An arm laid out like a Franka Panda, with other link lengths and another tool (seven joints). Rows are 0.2 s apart.
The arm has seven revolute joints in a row. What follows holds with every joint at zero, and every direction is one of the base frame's. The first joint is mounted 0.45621 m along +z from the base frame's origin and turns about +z. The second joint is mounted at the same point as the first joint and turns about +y. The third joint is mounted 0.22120 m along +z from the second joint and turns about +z. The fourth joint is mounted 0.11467 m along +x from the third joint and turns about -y. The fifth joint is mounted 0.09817 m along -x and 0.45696 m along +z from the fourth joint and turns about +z. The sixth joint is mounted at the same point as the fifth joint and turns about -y. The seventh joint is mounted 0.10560 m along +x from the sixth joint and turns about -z. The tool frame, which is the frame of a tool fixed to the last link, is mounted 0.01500 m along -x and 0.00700 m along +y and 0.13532 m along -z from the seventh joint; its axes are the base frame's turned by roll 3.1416, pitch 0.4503 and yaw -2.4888 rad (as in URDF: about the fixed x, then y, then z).
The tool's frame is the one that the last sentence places.
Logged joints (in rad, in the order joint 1, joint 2, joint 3, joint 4, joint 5, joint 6, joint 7), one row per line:
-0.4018 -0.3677 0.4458 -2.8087 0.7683 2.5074 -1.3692
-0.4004 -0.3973 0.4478 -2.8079 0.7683 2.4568 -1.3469
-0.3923 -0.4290 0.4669 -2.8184 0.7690 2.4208 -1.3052
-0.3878 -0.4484 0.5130 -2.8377 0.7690 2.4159 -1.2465
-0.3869 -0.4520 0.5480 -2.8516 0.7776 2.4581 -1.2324
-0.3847 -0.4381 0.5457 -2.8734 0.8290 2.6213 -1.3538
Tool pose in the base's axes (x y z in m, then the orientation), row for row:
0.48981 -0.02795 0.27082 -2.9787 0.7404 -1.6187
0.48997 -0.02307 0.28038 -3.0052 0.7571 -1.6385
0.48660 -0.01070 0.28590 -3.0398 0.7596 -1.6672
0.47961 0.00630 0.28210 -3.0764 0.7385 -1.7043
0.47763 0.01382 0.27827 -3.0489 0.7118 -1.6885
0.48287 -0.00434 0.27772 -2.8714 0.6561 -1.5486
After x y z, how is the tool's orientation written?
As angles about the fixed x, y, z axes (roll, pitch, yaw), in radians.
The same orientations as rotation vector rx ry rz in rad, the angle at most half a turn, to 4 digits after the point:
-1.6344 1.8271 0.5113
-1.6211 1.8321 0.5420
-1.6133 1.8511 0.5662
-1.6123 1.8909 0.5721
-1.6280 1.8967 0.5305
-1.6875 1.8105 0.3666

